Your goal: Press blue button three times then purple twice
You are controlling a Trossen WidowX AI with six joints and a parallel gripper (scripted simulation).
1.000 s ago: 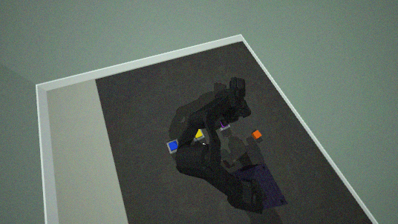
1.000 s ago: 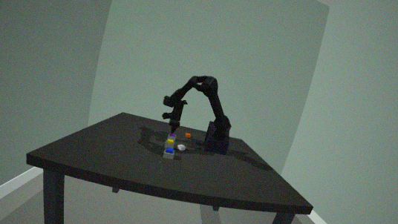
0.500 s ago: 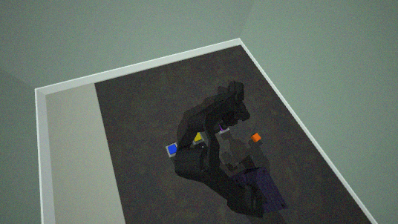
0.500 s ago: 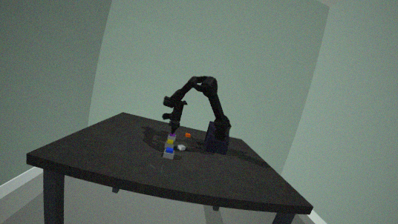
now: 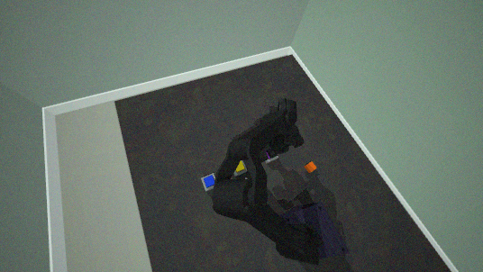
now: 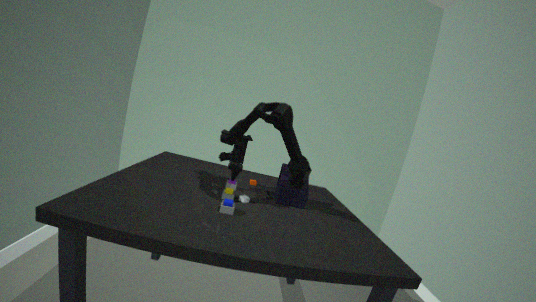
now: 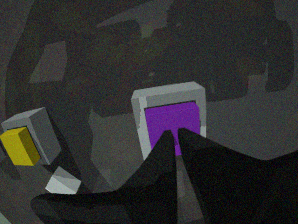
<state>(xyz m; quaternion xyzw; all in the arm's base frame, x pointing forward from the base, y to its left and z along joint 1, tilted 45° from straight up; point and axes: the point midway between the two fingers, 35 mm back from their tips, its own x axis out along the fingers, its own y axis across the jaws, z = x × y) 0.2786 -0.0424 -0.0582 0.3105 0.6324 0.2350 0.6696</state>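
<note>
Right now my gripper tip is 10 mm above the purple button. Round my gripper tip: orange block (120 mm to the right, 120 mm behind, 30 mm below); white block (130 mm to the left, 60 mm behind, 30 mm below); yellow button (130 mm to the left, 10 mm ahead).
</note>
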